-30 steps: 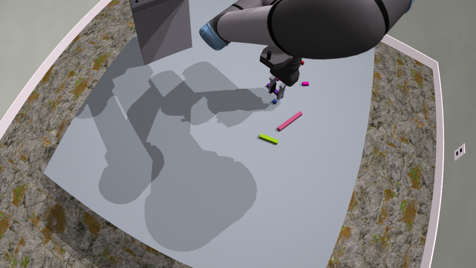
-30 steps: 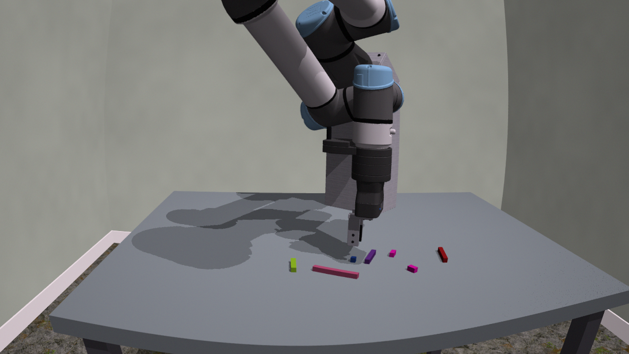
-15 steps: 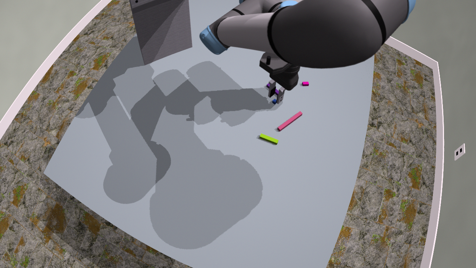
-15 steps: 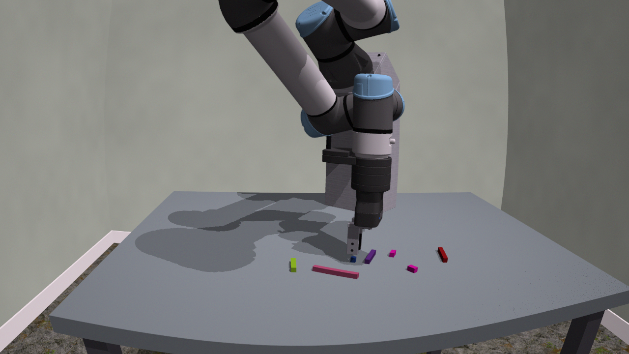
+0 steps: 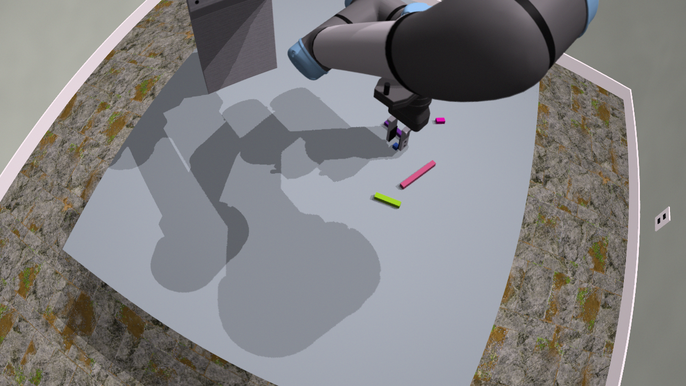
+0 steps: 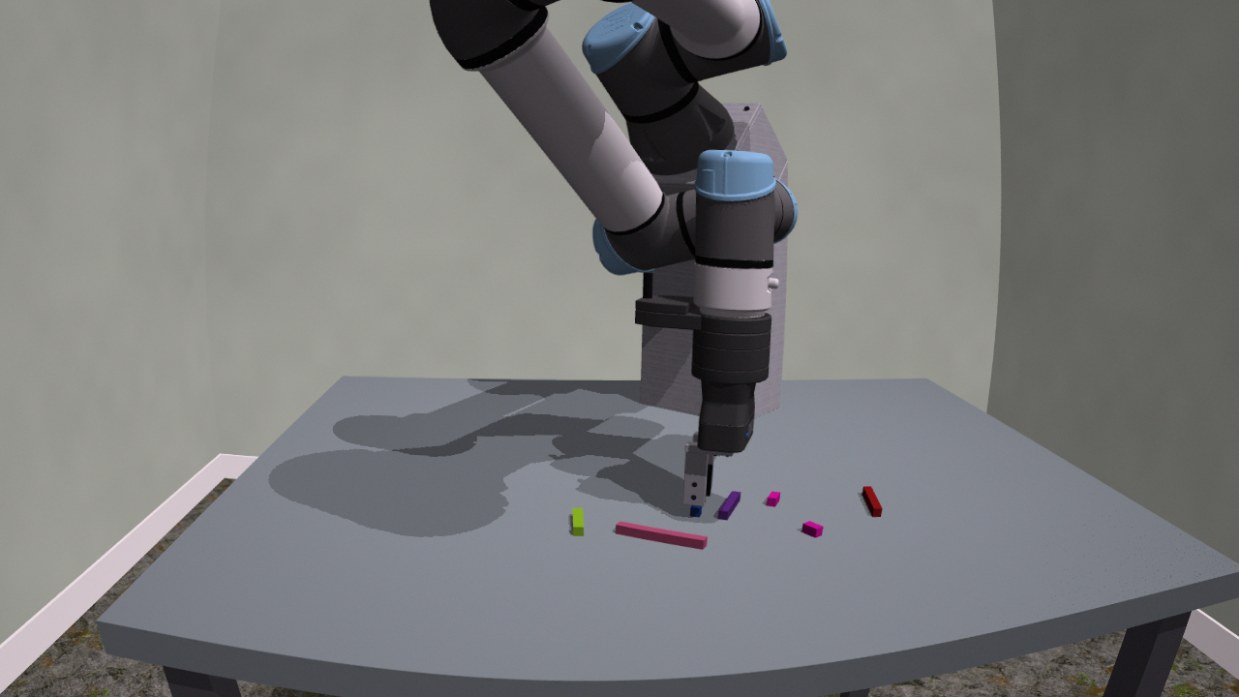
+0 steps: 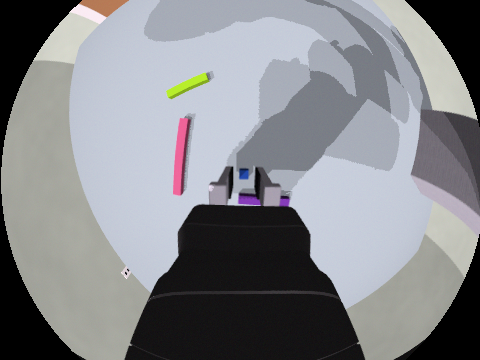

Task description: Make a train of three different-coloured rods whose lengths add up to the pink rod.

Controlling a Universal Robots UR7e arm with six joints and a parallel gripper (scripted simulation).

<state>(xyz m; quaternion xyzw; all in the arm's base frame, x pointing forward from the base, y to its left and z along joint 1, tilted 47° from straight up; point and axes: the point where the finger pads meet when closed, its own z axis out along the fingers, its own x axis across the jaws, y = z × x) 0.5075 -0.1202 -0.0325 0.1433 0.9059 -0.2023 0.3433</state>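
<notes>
Right now the small blue rod is 30 mm below my hand. Also, from my hand: lime rod (120 mm to the right, 30 mm below, 10 mm ahead); purple rod (40 mm to the left, 30 mm below, 10 mm behind); pink rod (60 mm ahead, 50 mm to the right, 30 mm below).
</notes>
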